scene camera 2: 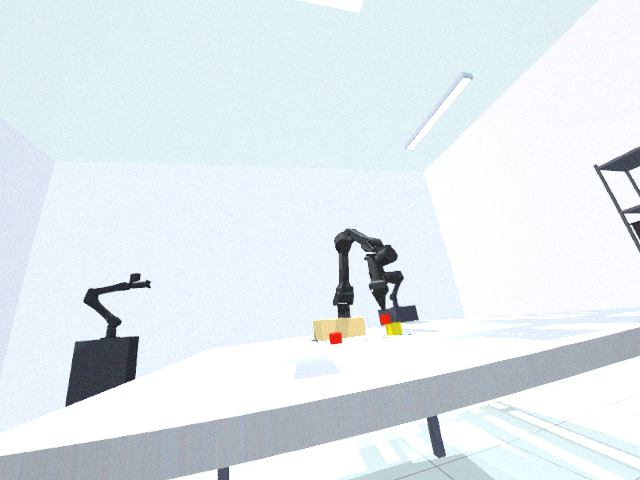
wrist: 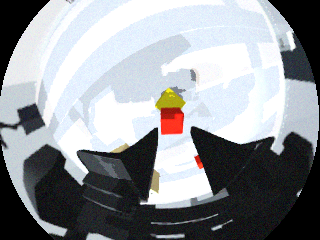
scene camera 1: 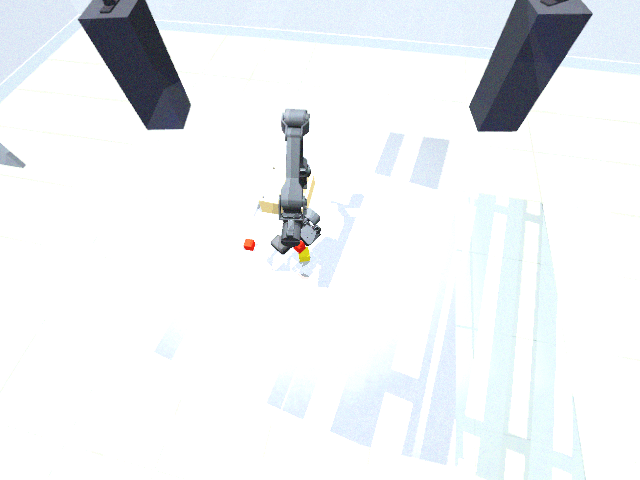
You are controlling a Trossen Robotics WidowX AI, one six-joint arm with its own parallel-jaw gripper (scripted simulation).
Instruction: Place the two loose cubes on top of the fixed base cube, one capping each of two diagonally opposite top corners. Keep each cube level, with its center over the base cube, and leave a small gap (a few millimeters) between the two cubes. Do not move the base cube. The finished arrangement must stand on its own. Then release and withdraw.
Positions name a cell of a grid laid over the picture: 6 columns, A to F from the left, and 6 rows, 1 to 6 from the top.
Labels:
gripper: scene camera 2 D4; wrist D4; scene camera 1 C4

